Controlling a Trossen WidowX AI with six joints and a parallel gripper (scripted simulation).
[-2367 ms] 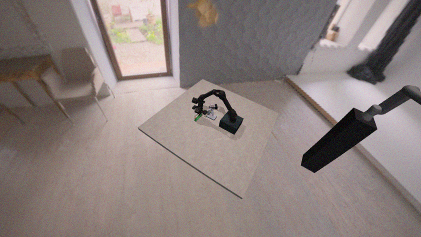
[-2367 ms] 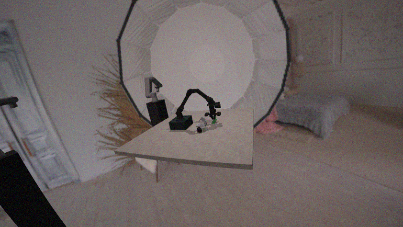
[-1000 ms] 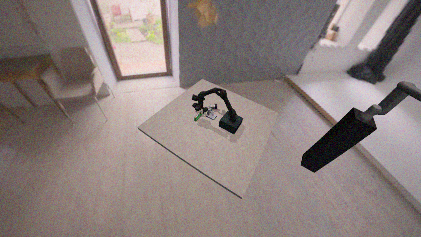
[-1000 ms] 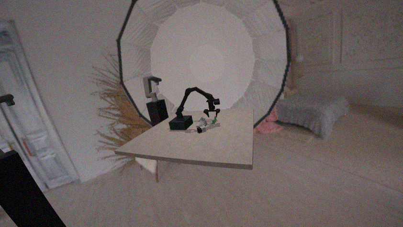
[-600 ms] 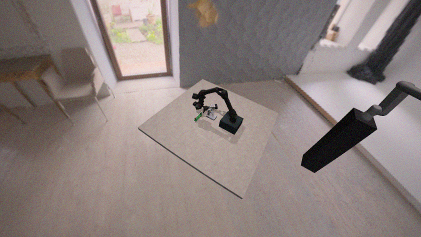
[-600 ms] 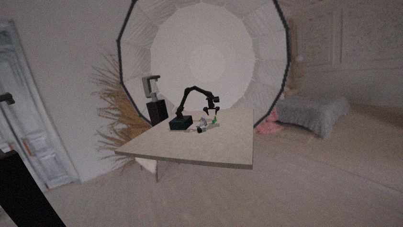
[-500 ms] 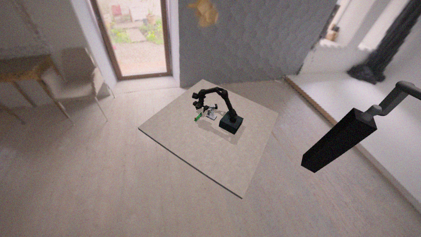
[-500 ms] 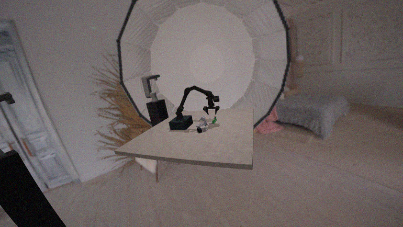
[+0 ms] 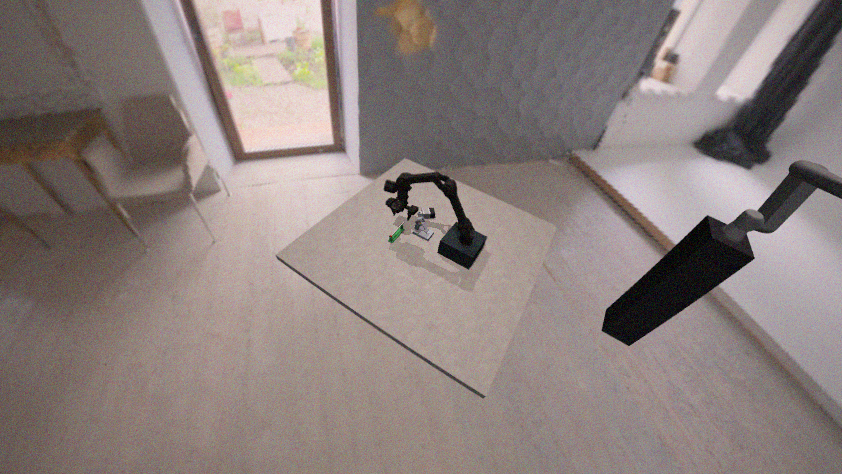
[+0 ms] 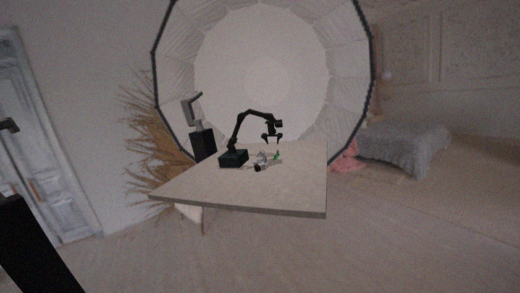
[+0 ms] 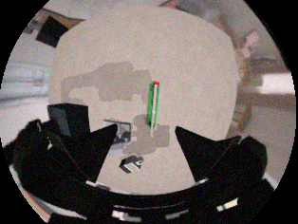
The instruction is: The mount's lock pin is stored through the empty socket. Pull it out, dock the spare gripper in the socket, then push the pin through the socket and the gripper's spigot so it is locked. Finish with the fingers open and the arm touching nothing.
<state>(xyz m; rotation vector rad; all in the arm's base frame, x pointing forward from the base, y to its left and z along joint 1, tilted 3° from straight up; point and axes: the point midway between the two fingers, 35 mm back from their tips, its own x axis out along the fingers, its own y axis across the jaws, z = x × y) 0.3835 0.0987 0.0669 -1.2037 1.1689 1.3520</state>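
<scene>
Now: the spare gripper 3 cm behind my gripper tip, 24 cm to the right of it and 11 cm below it. Round my gripper tip: green strip 1 cm ahead, 3 cm to the left, 11 cm below; then grey mount 9 cm behind, 9 cm to the right, 8 cm below.
</scene>
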